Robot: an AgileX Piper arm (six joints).
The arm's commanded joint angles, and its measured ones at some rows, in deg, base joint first. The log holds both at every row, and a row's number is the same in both.
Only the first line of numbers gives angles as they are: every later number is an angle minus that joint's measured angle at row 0.
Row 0, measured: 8.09 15.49 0.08 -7.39 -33.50 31.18
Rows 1 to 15, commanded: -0.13 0.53 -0.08 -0.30 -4.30 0.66; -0.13 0.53 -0.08 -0.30 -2.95 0.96; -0.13 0.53 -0.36 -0.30 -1.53 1.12; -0.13 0.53 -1.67 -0.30 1.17 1.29; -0.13 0.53 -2.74 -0.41 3.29 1.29; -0.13 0.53 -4.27 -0.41 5.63 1.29; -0.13 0.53 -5.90 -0.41 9.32 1.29; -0.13 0.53 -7.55 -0.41 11.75 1.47; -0.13 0.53 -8.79 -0.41 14.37 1.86; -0.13 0.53 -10.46 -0.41 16.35 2.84; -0.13 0.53 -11.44 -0.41 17.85 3.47; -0.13 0.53 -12.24 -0.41 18.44 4.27; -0.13 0.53 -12.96 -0.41 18.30 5.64; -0.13 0.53 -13.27 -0.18 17.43 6.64; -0.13 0.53 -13.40 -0.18 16.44 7.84
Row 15, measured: 0.00 0.25 -11.49 0.00 16.42 4.00
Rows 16 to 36, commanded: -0.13 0.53 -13.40 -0.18 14.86 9.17; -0.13 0.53 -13.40 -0.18 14.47 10.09; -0.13 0.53 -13.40 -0.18 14.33 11.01; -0.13 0.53 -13.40 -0.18 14.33 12.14; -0.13 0.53 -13.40 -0.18 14.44 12.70; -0.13 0.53 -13.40 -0.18 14.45 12.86; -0.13 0.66 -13.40 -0.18 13.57 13.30; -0.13 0.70 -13.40 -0.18 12.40 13.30; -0.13 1.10 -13.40 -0.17 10.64 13.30; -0.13 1.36 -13.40 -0.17 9.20 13.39; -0.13 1.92 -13.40 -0.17 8.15 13.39; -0.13 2.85 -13.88 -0.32 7.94 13.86; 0.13 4.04 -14.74 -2.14 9.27 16.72; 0.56 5.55 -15.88 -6.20 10.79 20.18; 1.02 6.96 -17.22 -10.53 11.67 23.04; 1.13 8.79 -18.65 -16.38 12.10 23.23; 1.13 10.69 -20.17 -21.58 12.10 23.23; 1.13 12.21 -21.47 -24.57 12.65 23.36; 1.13 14.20 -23.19 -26.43 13.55 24.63; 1.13 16.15 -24.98 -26.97 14.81 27.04; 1.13 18.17 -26.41 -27.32 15.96 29.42
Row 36, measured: 1.04 11.88 -20.76 -20.38 12.61 23.13
